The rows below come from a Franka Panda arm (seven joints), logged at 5 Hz.
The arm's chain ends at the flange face. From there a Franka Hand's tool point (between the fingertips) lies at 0.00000 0.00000 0.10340 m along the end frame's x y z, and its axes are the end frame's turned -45 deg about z.
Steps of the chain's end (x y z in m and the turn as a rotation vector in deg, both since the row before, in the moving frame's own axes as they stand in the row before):
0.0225 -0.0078 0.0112 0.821 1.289 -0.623
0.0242 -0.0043 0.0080 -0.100 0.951 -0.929
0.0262 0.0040 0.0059 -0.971 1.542 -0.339
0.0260 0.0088 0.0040 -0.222 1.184 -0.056
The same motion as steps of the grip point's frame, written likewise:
0.0241 0.0110 0.0112 -0.331 1.492 -0.623
0.0212 0.0154 0.0080 -0.743 0.602 -0.929
0.0164 0.0246 0.0058 -1.777 0.404 -0.339
0.0134 0.0264 0.0040 -0.994 0.680 -0.056

